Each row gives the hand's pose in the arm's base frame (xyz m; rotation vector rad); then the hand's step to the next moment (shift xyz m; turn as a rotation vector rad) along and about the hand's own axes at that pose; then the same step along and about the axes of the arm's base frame.
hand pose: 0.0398 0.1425 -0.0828 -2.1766 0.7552 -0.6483
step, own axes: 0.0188 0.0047 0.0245 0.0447 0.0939 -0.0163
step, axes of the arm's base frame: 0.0274 -0.0039 -0.0145 -0.0085 -0.0908 -0.0526
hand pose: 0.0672 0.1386 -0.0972 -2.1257 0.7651 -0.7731
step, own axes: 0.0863 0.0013 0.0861 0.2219 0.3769 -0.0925
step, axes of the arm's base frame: 0.1168 -0.0254 -0.0241 -0.0265 -0.4063 -0.1846
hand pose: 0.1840 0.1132 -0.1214 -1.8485 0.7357 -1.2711
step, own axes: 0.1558 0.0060 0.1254 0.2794 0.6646 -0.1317
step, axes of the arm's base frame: 0.1704 -0.0942 0.0462 -0.0549 -0.6190 -0.3885
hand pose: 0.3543 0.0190 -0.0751 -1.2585 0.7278 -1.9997
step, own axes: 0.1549 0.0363 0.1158 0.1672 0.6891 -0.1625
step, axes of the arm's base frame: 0.0649 -0.1546 0.1030 -0.0413 -0.5448 -0.4803
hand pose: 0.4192 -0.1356 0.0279 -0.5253 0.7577 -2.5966
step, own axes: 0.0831 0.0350 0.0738 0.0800 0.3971 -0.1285
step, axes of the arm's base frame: -0.0291 -0.0968 0.0581 -0.0254 -0.2916 -0.3081
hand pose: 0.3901 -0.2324 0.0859 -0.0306 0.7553 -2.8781
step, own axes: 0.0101 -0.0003 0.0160 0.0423 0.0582 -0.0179
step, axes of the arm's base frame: -0.0090 -0.0092 0.0139 -0.0338 -0.0482 -0.0450
